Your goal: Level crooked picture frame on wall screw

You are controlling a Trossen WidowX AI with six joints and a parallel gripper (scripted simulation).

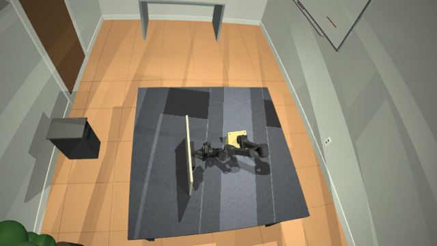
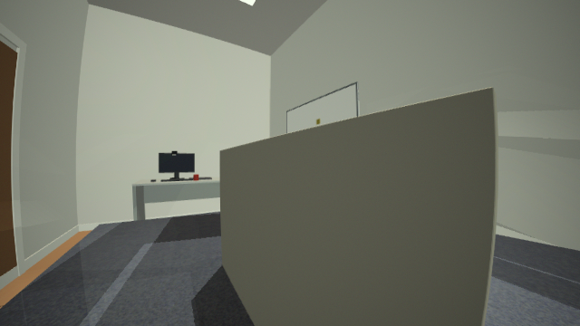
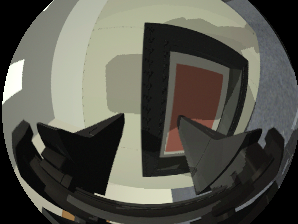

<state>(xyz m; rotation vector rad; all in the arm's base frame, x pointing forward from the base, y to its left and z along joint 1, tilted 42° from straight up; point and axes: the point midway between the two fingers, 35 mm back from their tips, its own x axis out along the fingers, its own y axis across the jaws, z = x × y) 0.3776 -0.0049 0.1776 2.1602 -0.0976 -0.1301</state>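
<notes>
Now: the picture frame 5 cm below my gripper tip, 1 cm to the right of it and 1 cm ahead of it. Also, from my gripper tip: wall panel 6 cm below, 2 cm to the right, 2 cm ahead.
</notes>
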